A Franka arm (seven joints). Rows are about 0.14 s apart.
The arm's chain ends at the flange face. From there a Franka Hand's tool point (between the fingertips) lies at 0.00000 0.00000 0.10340 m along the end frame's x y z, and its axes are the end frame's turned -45 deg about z.
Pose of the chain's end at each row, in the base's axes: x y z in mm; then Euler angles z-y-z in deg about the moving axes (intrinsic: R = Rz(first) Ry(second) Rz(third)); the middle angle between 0 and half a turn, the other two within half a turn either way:
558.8 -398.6 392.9 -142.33 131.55 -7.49
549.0 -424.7 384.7 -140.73 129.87 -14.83
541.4 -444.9 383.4 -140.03 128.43 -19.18
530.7 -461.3 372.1 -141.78 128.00 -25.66
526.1 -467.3 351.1 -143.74 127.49 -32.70
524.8 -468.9 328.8 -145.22 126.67 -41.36
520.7 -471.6 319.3 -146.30 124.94 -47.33
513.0 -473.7 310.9 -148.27 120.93 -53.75
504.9 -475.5 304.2 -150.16 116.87 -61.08
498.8 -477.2 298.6 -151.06 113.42 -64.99
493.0 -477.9 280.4 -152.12 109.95 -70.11
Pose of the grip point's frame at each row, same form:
497.5 -445.9 324.3 -142.33 131.55 -52.49
487.6 -474.9 318.4 -140.73 129.87 -59.83
479.3 -496.9 319.1 -140.03 128.43 -64.18
466.7 -511.7 308.4 -141.78 128.00 -70.66
459.9 -515.8 288.2 -143.74 127.49 -77.70
456.7 -516.2 267.0 -145.22 126.67 -86.36
450.2 -518.6 260.1 -146.30 124.94 -92.33
437.6 -520.3 257.8 -148.27 120.93 -98.75
424.9 -521.4 257.5 -150.16 116.87 -106.08
415.8 -523.1 257.5 -151.06 113.42 -109.99
407.1 -523.4 245.1 -152.12 109.95 -115.11

